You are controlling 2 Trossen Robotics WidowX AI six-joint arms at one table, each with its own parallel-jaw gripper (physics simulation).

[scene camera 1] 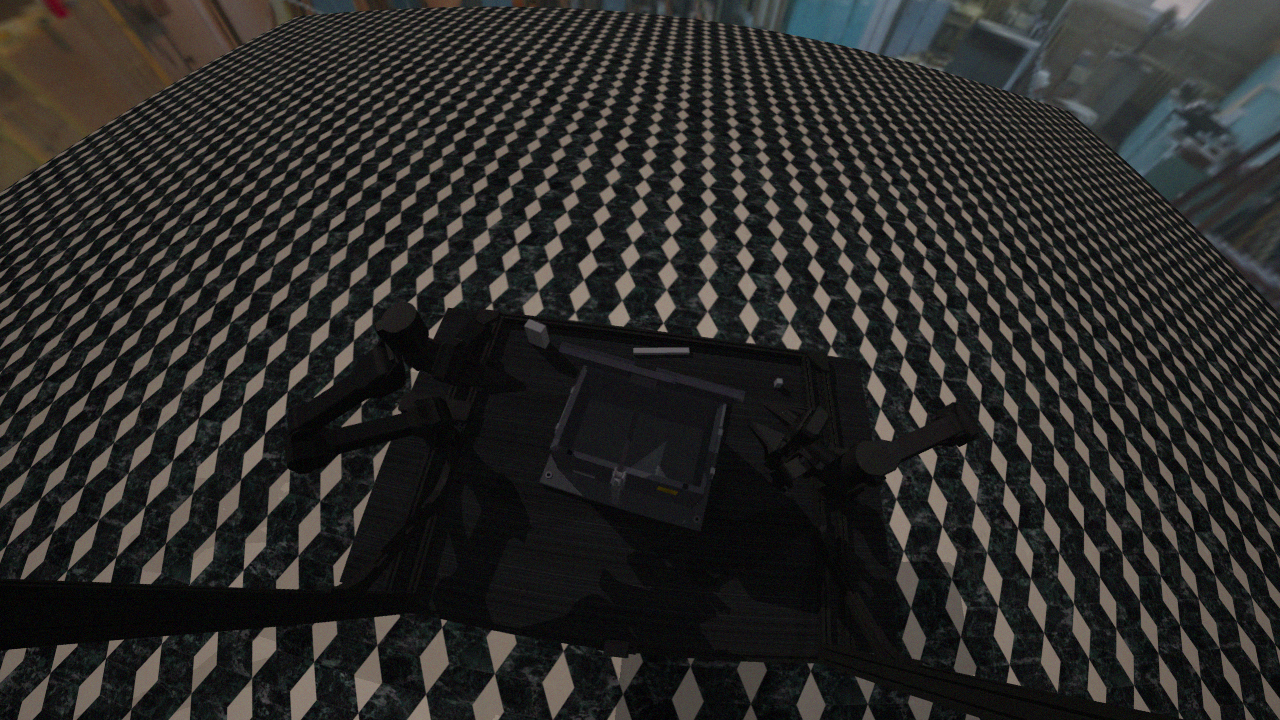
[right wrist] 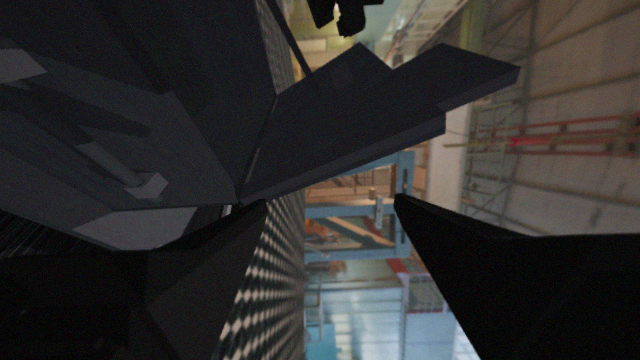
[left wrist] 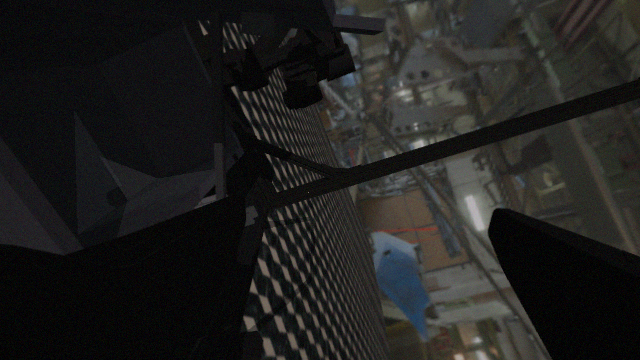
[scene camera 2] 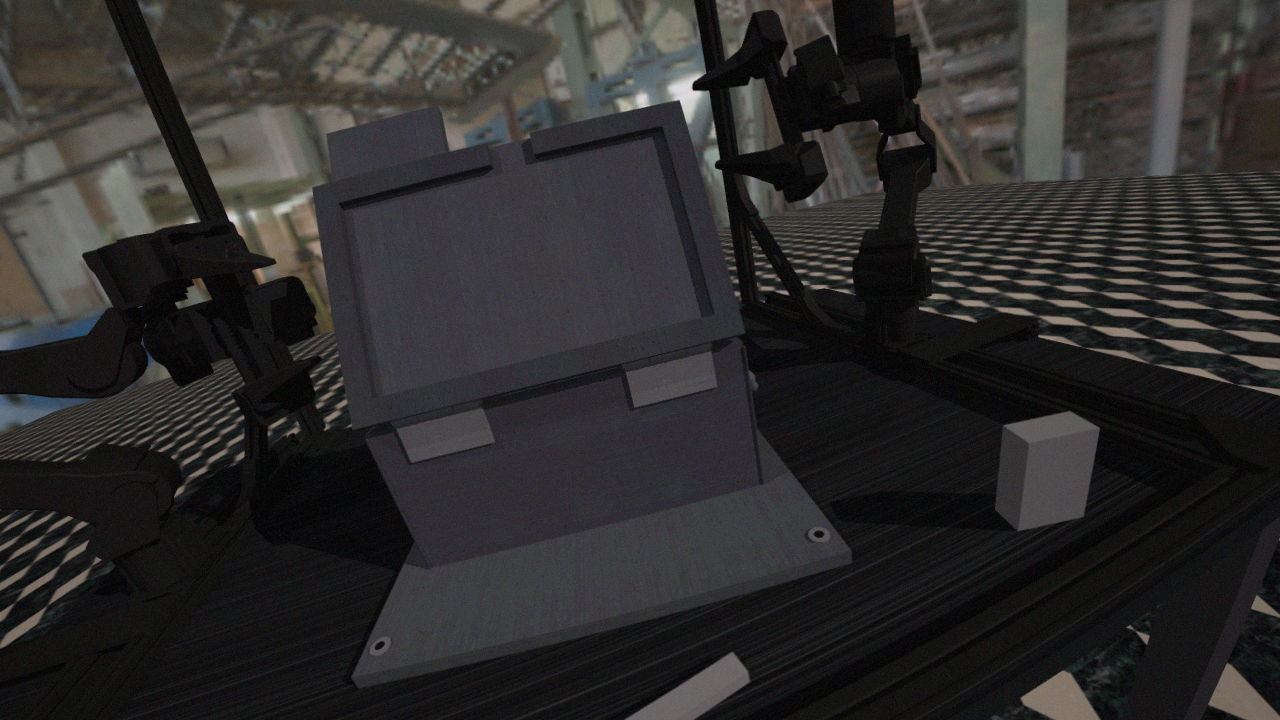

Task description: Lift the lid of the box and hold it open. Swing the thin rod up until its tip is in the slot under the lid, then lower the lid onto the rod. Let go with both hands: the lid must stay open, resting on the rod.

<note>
My left gripper is open and holds nothing. My right gripper is open, holding nothing. Also in view: a lid.
My left gripper also shows in the left wrist view. My right gripper shows as well in the right wrist view and in the left wrist view.
</note>
